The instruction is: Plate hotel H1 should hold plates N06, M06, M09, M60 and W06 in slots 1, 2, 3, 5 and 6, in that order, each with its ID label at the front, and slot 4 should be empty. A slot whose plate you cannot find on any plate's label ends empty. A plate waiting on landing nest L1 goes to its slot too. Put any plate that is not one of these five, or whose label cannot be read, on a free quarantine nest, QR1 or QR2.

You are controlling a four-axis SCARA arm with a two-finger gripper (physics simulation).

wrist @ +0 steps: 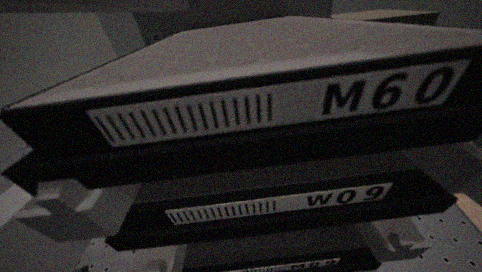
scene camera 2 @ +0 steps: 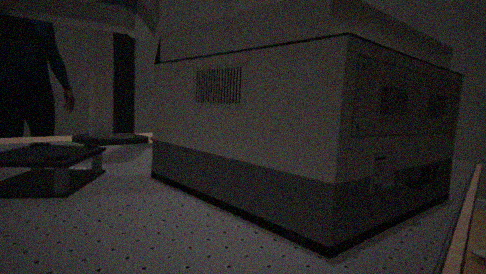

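Seen in the pictures: arm's base, origin of its link: [scene camera 2: 112, 142].
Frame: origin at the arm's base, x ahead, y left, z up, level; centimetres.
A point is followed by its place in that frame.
Plate W09 [wrist: 295, 226] @[x 26.8, y -47.5, z 23.1 cm], dark with its label facing the wrist camera, is held by my gripper a little above its slot ledges [wrist: 402, 240] @[x 24.1, y -47.9, z 22.3 cm]. My gripper is shut on it; the fingers are hard to make out in the dark. Plate M60 [wrist: 225, 160], with a pale top and its label to the front, is in the slot above, nearer the camera, by a pale ledge [wrist: 75, 215]. Another dark plate [wrist: 350, 254] @[x 24.5, y -48.3, z 19.7 cm] is below W09; its label is cut off by the lower edge and hard to read. Slot numbers cannot be read.
In the scene view a large pale instrument box [scene camera 2: 250, 120] @[x 84.1, y -29.0, z 13.7 cm] with a dark grey base stands on the perforated table [scene camera 2: 150, 225] @[x 77.7, y -38.2, z 1.3 cm]. A low black two-level stand [scene camera 2: 55, 157] @[x 59.1, y -40.6, z 6.7 cm] is at the left. A person [scene camera 2: 30, 75] stands behind, left of a column foot [scene camera 2: 110, 139] @[x 9.0, y -5.6, z 2.2 cm].
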